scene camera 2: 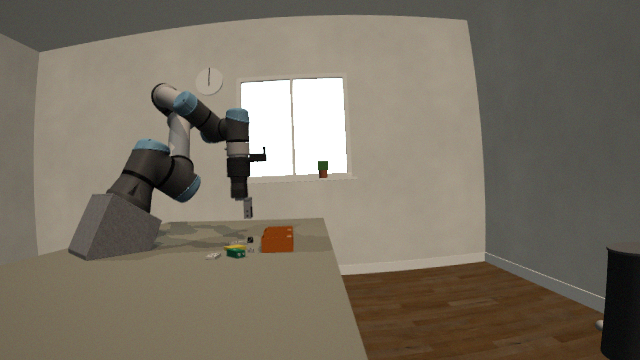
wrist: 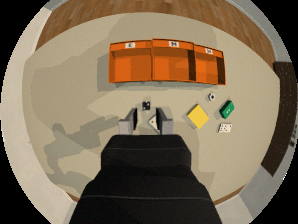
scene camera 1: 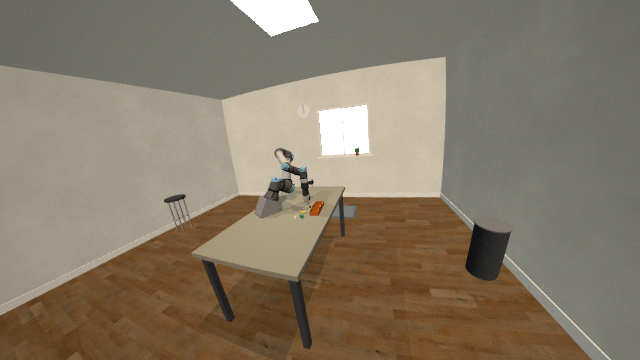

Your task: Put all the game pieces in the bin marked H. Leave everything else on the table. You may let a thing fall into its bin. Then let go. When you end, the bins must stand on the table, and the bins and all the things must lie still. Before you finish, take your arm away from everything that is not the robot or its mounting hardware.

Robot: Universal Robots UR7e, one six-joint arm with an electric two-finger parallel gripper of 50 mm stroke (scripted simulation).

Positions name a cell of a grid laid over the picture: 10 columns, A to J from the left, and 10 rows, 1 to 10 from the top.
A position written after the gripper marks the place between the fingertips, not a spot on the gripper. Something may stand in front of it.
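You'd find the gripper (scene camera 2: D7) there, and the wrist view has the gripper (wrist: E6) too.
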